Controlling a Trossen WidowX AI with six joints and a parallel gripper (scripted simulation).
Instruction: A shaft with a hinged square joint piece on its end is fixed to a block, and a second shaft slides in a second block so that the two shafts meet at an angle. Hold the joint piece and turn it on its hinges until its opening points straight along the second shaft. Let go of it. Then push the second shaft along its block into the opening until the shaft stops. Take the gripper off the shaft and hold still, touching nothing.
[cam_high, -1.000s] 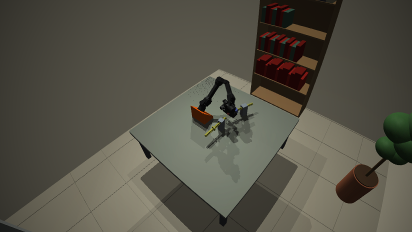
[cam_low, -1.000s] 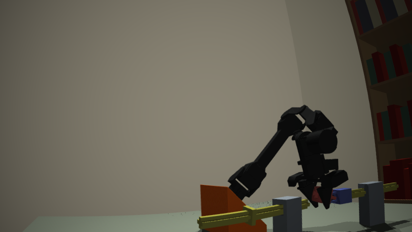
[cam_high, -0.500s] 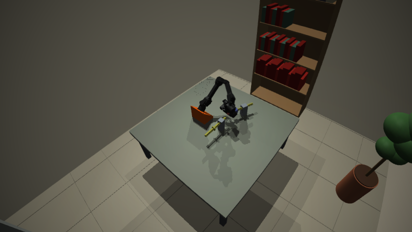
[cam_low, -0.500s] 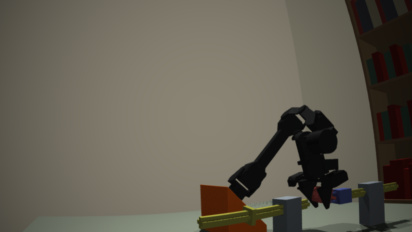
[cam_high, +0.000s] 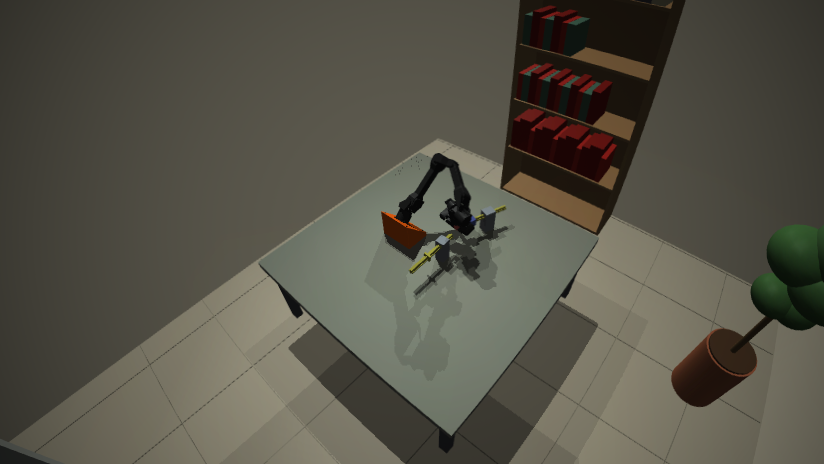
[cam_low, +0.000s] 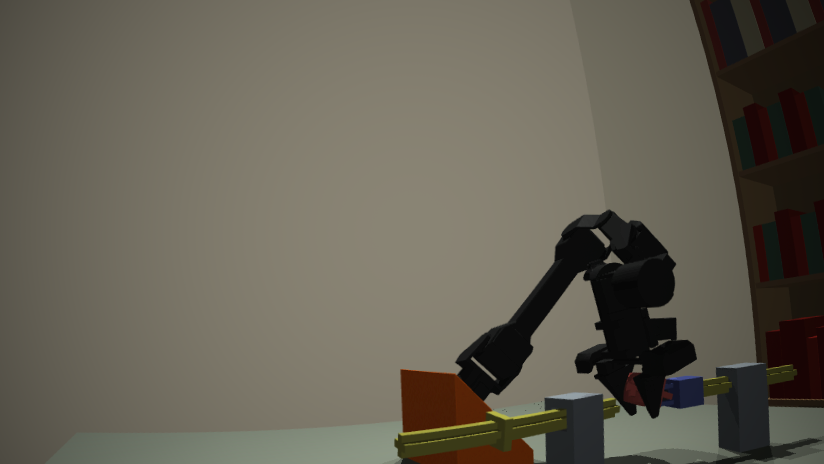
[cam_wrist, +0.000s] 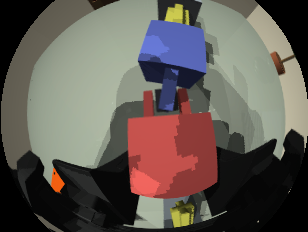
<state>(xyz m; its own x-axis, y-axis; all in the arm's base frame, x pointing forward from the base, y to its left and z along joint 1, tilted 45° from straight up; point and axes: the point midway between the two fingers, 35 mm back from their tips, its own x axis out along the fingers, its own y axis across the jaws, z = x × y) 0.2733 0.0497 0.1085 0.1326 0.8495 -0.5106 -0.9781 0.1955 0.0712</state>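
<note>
Right now the red joint piece is 10 mm to the left of my gripper tip and 30 mm above it.
</note>
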